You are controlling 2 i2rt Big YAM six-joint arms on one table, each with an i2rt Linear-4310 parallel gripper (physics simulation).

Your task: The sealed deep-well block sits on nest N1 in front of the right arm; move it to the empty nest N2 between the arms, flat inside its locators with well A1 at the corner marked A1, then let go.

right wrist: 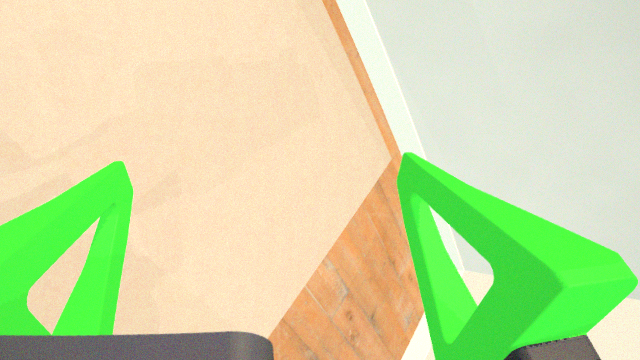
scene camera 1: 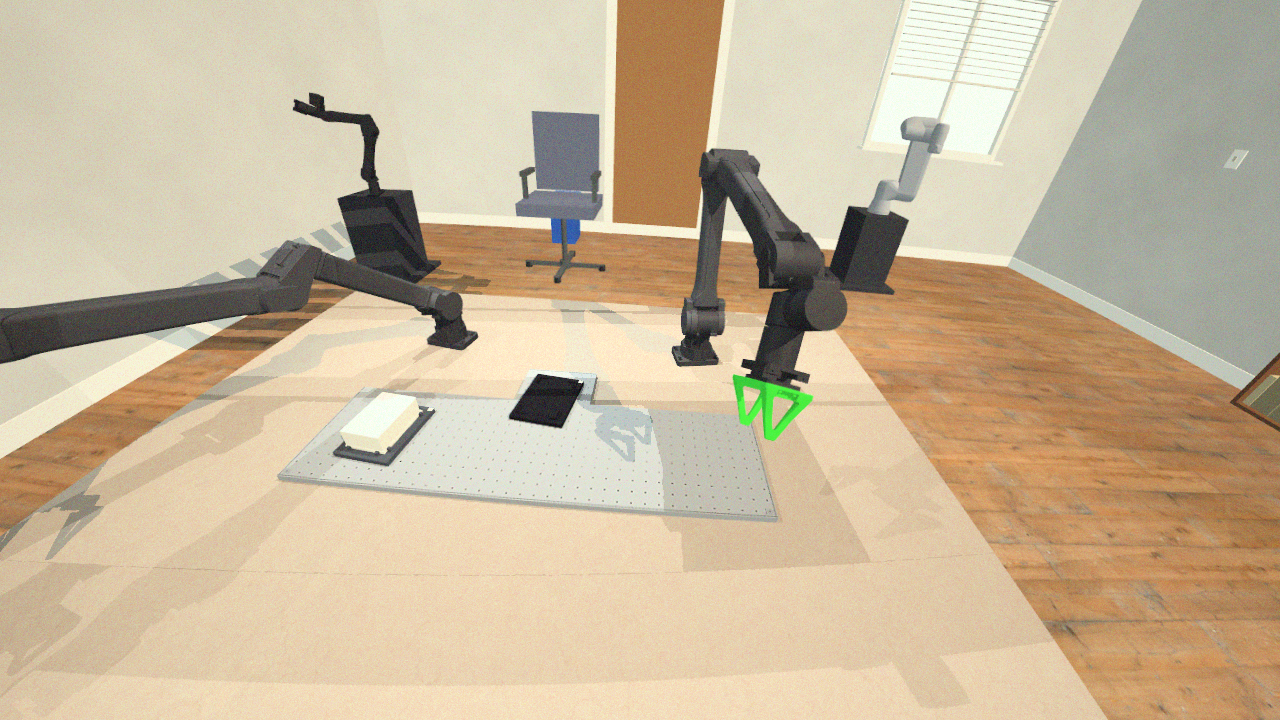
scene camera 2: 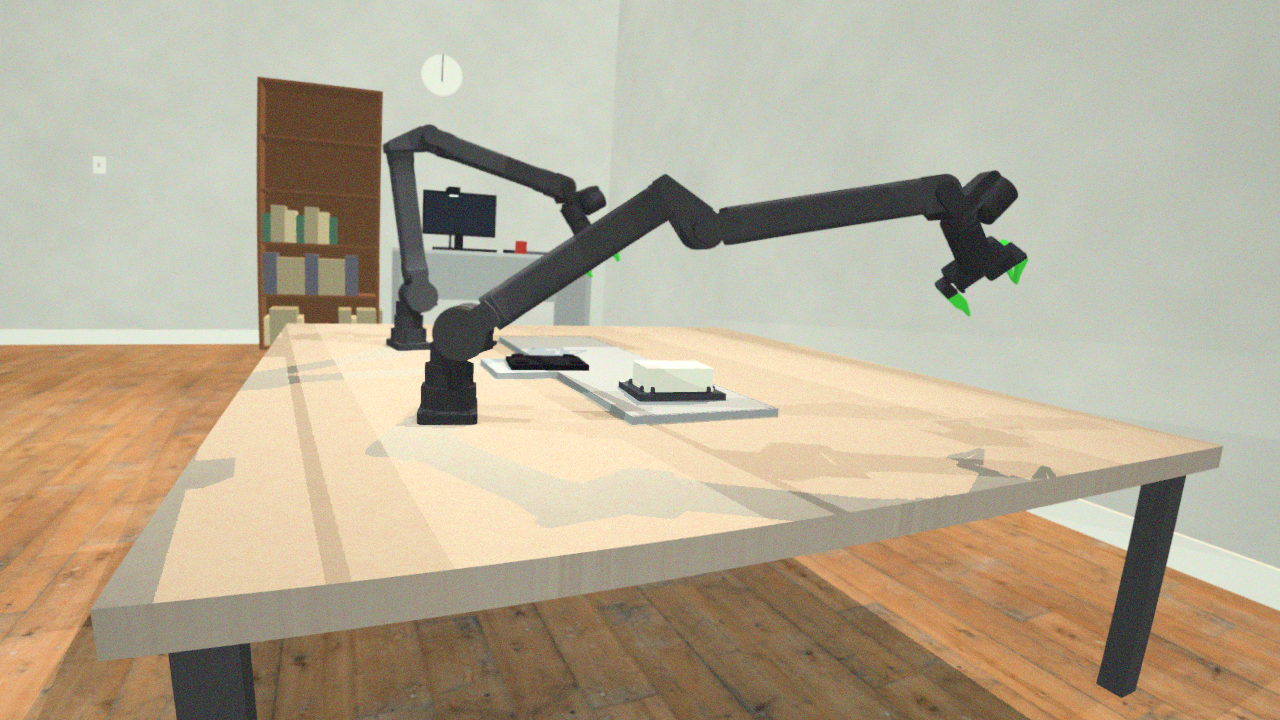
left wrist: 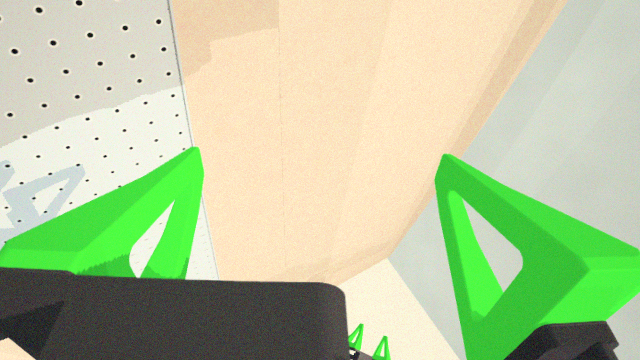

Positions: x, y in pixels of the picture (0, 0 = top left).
Scene:
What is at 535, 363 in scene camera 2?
A black nest plate.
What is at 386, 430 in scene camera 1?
A white block.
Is my right gripper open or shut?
Open.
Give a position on a black nest plate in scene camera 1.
546, 398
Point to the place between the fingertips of my right gripper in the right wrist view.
266, 170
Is my left gripper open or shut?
Open.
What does my left gripper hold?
Nothing.

